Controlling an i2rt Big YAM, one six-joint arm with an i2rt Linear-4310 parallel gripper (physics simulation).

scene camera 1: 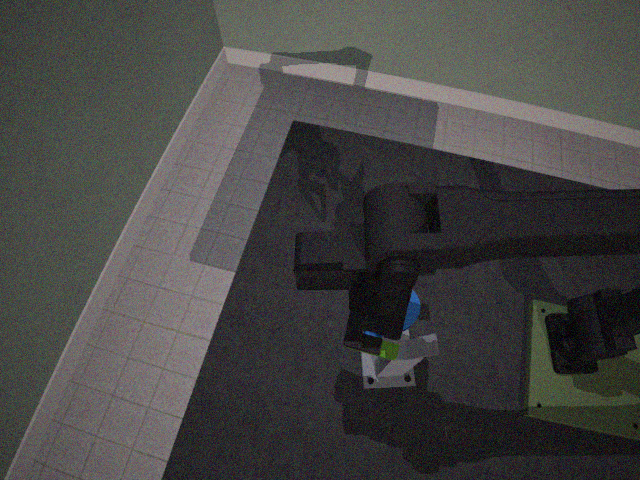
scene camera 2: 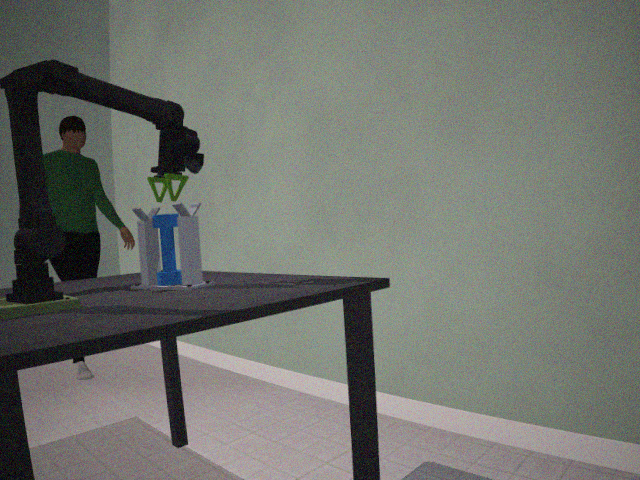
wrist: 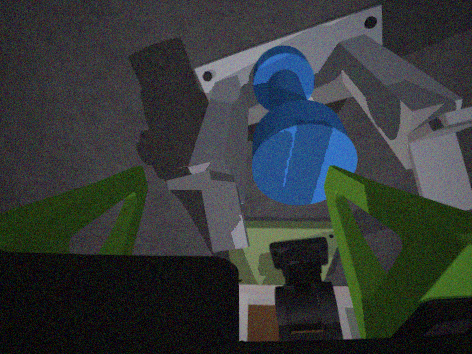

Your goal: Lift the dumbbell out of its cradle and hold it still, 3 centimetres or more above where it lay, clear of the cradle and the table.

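Pixels of known places: gripper, fingertip midpoint: (scene camera 1: 378, 320) (scene camera 2: 166, 201) (wrist: 235, 176); arm's base, origin of the base link: (scene camera 1: 569, 343) (scene camera 2: 34, 300) (wrist: 298, 251).
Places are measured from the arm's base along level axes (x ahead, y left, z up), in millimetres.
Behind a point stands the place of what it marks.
Note:
The blue dumbbell (scene camera 1: 413, 310) {z 180, x 361, y -7 mm} (scene camera 2: 168, 248) {z 86, x 374, y -31 mm} (wrist: 305, 160) {z 180, x 393, y -17 mm} stands upright in the grey cradle (scene camera 1: 368, 361) {z -13, x 411, y 41 mm} (scene camera 2: 190, 250) {z 79, x 373, y -121 mm} (wrist: 320, 41) {z -13, x 415, y -67 mm}, its lower end down at the base plate and tall posts with flared tops around it. My gripper (scene camera 2: 166, 199) {z 220, x 422, y 22 mm} (wrist: 235, 176) {z 220, x 422, y 22 mm} is open and empty, pointing down above the cradle. In scene camera 2 its green fingertips are a little above the flared tops. In the wrist view the dumbbell's upper disc lies towards the right finger, whose tip overlaps the disc's edge; the left finger is well to its left. In scene camera 1 the arm hides much of both.
The dark table (scene camera 1: 284, 335) {z -21, x 579, y -6 mm} (scene camera 2: 258, 289) {z -21, x 385, y -333 mm} bears the cradle. The arm's green mounting plate (scene camera 1: 536, 361) {z -1, x 76, y 36 mm} (wrist: 262, 232) {z -1, x 81, y 67 mm} lies on it, on the arm's base side. The table's corner (scene camera 2: 382, 281) {z -26, x 575, y -570 mm} shows in scene camera 2. A person in green (scene camera 2: 72, 191) stands behind the arm.

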